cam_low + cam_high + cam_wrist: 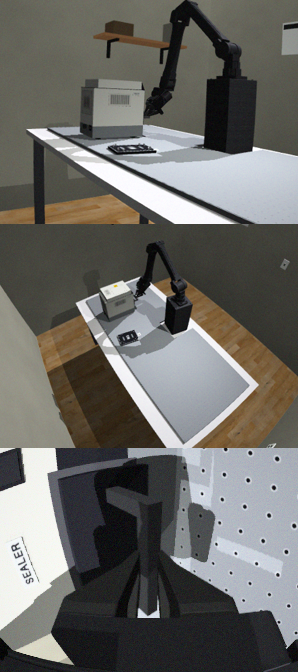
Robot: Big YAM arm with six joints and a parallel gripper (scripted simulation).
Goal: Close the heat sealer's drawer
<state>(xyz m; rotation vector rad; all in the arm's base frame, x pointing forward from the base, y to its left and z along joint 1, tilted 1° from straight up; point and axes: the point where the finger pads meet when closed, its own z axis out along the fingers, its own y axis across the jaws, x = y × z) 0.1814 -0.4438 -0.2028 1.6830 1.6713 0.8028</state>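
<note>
The sealing frame is 120 mm ahead of my hand.
</note>
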